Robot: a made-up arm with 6 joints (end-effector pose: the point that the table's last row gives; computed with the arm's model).
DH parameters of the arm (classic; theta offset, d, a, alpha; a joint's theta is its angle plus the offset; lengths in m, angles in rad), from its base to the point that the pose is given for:
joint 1: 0 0.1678 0 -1.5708
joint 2: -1.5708 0 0.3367 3.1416
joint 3: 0 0 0 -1.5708
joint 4: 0 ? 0 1.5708
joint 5: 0 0.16 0 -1.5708
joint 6: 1.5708 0 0 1.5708
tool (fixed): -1.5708 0 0 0
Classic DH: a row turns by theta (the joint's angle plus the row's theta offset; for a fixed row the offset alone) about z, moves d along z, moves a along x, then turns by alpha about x.
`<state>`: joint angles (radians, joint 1 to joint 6).
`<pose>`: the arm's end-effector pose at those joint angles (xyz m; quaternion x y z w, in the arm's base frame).
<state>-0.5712 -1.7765 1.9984 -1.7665 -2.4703 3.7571</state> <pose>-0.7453 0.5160 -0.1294 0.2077 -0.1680 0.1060 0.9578</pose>
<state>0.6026 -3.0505 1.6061 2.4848 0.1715 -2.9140</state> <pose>-0.0442 0.1234 -0.7718 -0.0610 0.7774 0.0586 0.6233</pose>
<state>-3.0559 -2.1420 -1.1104 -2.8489 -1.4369 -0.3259</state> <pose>-0.0510 -0.1581 0.4768 0.1951 -0.3375 -0.0486 0.9196</pose>
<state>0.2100 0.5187 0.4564 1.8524 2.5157 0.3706</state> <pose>0.7488 0.2051 0.5763 -0.1813 -0.7204 0.6635 0.0892</pose>
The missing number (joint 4, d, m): -0.5998
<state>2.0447 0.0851 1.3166 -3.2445 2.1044 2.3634</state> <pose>-0.2387 0.1167 1.0744 -0.1733 0.5028 0.6574 0.5338</pose>
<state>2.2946 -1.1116 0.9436 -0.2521 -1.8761 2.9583</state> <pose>0.4776 -0.3064 0.8664 -0.2934 -0.9519 0.0066 0.0882</pose>
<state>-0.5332 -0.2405 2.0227 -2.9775 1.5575 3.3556</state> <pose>-0.3013 0.3611 0.9732 -0.1582 -0.3032 -0.3553 0.8699</pose>
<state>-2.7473 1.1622 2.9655 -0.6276 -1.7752 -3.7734</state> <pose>-0.2918 0.0188 0.9069 -0.4661 0.8500 -0.2115 0.1248</pose>
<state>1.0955 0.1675 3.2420 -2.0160 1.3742 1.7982</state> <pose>-0.3050 -0.4421 0.6841 0.9096 -0.3366 0.1769 0.1673</pose>
